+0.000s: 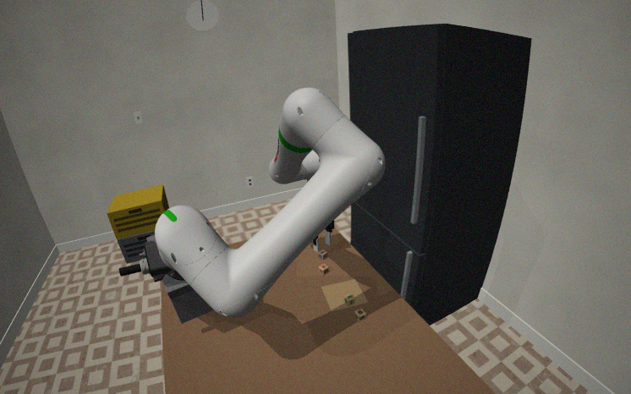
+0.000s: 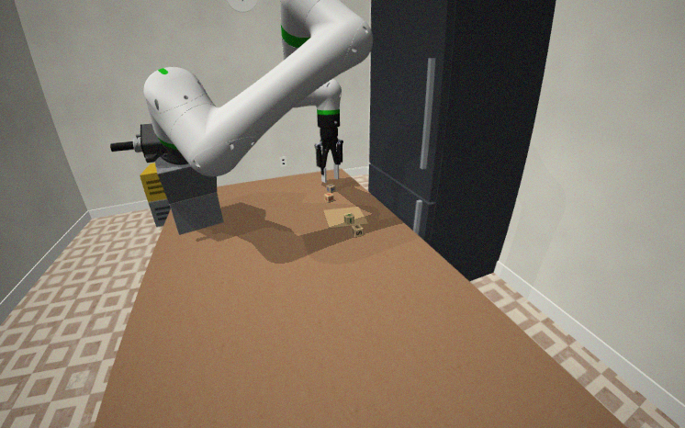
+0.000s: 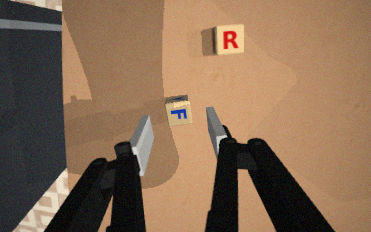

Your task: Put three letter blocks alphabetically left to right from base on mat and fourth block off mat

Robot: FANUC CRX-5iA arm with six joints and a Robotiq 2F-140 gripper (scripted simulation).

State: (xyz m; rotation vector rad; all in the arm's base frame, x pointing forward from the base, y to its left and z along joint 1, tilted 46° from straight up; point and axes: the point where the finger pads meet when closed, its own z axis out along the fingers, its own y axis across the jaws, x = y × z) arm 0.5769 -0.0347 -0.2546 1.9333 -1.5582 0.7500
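Now: the F block 7 cm below my hand. The rest, counted from my hand: R block (9 cm to the right, 7 cm below, 5 cm behind); then tan mat (25 cm to the right, 8 cm below, 6 cm behind); then X block (29 cm to the right, 7 cm below, 7 cm behind).
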